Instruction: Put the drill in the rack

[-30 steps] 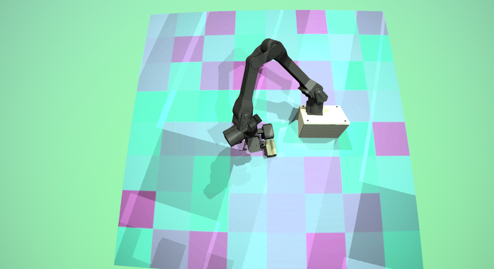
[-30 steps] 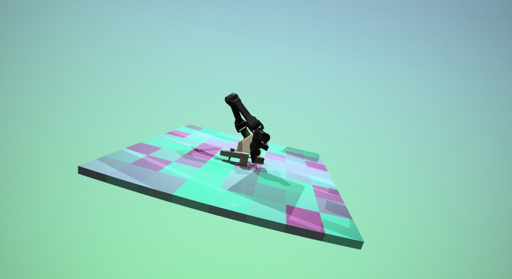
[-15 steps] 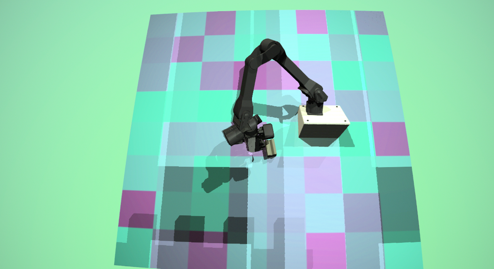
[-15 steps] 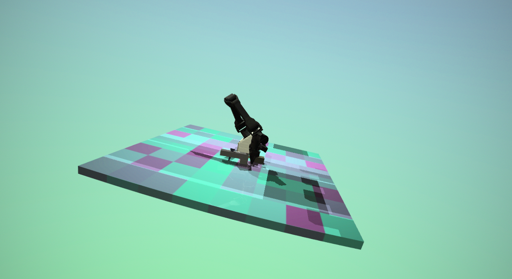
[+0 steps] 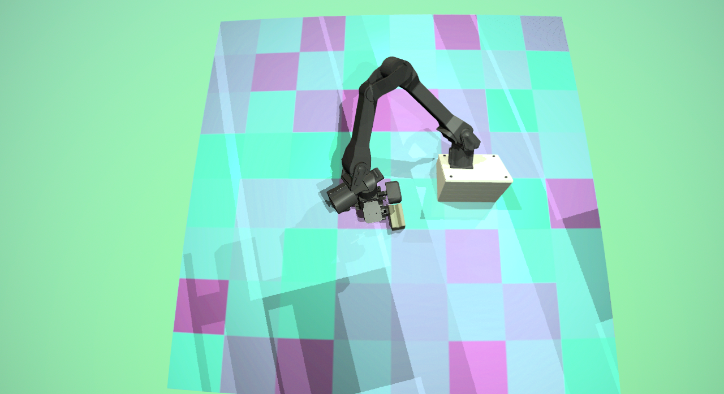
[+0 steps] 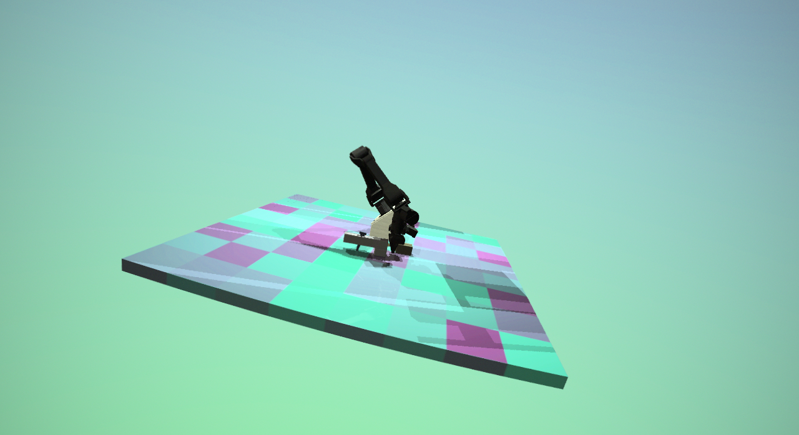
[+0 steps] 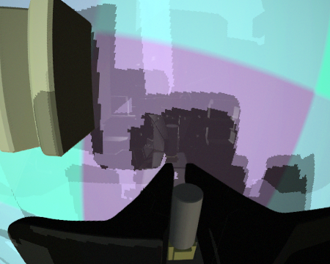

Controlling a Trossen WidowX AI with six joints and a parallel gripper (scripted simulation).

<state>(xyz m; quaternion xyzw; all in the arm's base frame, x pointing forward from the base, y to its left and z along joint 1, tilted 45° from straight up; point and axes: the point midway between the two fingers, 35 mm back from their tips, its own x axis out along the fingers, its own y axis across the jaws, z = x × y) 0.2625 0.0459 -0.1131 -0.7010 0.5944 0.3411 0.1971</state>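
My gripper tip is 5 cm to the left of the drill, 3 cm below it and 1 cm short of it. Round my gripper tip: grey fixture: 11 cm to the right, 3 cm ahead, 2 cm above; olive rack: 9 cm behind, 3 cm to the left.
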